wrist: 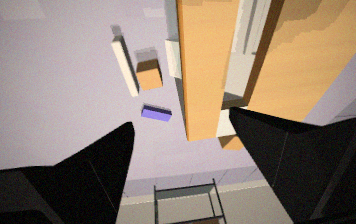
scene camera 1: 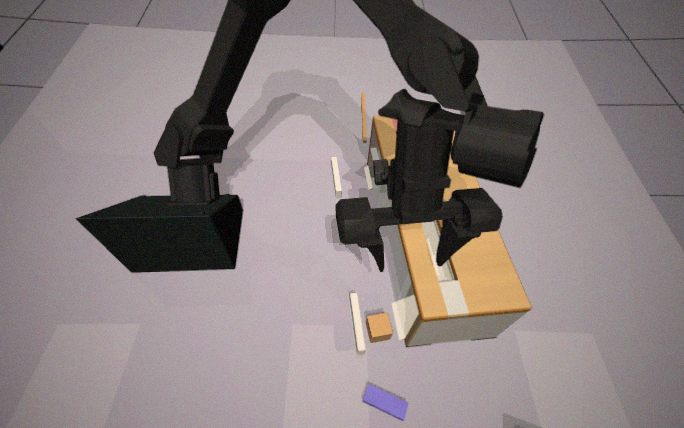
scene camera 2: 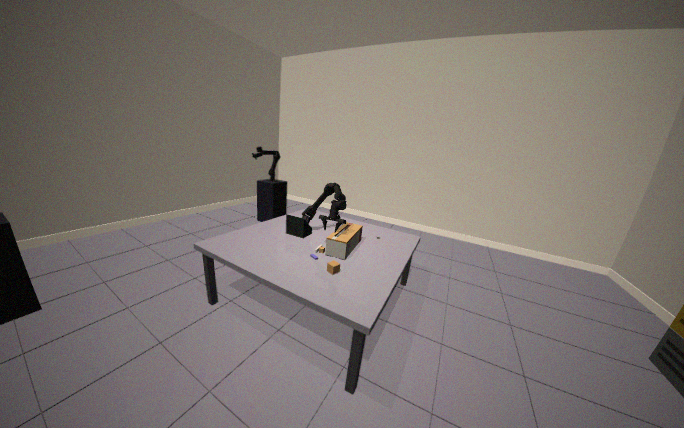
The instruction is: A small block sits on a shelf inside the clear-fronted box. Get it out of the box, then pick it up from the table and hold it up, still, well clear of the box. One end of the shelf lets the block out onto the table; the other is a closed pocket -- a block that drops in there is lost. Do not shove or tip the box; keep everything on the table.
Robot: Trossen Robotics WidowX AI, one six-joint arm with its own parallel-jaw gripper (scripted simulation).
A box shows in the wrist view, in scene camera 1 and in scene camera 2 (340, 244). One and the same spot on the box: (wrist: 280, 65) is (scene camera 1: 460, 252).
